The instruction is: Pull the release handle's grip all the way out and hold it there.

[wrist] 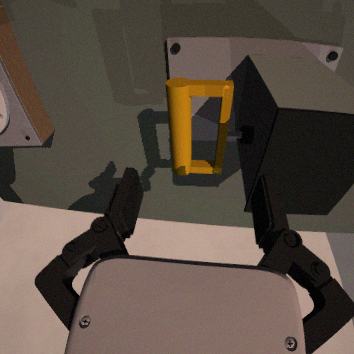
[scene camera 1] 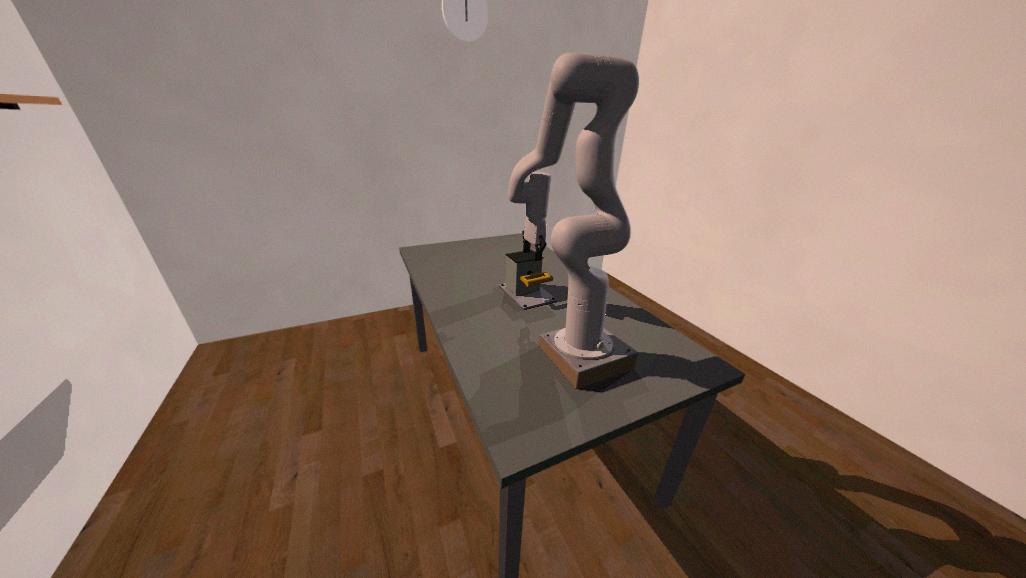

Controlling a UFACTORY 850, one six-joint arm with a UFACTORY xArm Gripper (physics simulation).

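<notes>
The release handle's yellow grip (scene camera 1: 537, 281) (wrist: 181, 127) is a rectangular loop on the side of a dark box (scene camera 1: 514, 276) (wrist: 310, 160) that faces the robot's base. A short thin rod (wrist: 234, 135) joins the loop to the box, with a small gap between them. The box stands on a light base plate (scene camera 1: 534, 302) (wrist: 200, 56). My gripper (scene camera 1: 532, 254) (wrist: 196, 182) is open and empty, above the handle and box. In the wrist view the left finger is left of the grip, and the right finger overlaps the box's near left corner.
The grey-green table (scene camera 1: 473, 359) carries the box and the robot's base block (scene camera 1: 606, 371) (wrist: 31, 95), which is at the left edge of the wrist view. Dark bolts stand at the base plate's corners. Shadows of the arm and handle fall on the table.
</notes>
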